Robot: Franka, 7 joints.
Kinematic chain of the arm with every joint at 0, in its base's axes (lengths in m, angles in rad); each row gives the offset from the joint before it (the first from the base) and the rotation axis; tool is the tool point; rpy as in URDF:
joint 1: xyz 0 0 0.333 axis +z
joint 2: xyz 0 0 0 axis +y
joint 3: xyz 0 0 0.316 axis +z
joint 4: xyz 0.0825 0 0 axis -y
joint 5: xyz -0.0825 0 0.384 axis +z
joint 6: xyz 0 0 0 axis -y
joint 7: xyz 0.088 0 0 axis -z
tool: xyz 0 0 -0.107 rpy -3.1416 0 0
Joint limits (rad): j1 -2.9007..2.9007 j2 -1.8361..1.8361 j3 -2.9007..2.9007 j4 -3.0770..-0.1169 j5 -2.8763..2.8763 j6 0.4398..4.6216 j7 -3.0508..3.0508
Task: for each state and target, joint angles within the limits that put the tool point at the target. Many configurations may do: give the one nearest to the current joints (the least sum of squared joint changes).
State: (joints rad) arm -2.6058 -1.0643 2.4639 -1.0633 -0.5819 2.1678 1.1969
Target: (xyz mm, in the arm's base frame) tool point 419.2 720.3 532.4
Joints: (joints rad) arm -1.9660 -1.0802 2.6310 -0.4859 -0.5210 2.5798 1.1969
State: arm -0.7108 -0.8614 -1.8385 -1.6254 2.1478 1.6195 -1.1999
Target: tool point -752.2 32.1 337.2
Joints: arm -0.7884 -1.1497 -2.1127 -1.4612 2.2194 1.7295 -1.1999
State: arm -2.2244 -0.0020 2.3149 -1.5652 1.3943 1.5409 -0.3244
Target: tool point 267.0 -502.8 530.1
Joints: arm -2.8744 0.0161 1.6497 -1.9419 1.3290 1.7811 -0.3244
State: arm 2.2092 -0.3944 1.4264 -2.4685 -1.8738 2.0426 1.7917
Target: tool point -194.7 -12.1 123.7
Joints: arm 2.1158 0.1485 1.1490 -3.0770 -1.7920 2.1587 1.7917
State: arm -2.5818 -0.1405 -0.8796 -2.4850 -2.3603 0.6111 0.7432
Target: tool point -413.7 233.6 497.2
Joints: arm -2.5845 0.0132 -0.8785 -2.4070 -2.4020 0.7577 0.7432
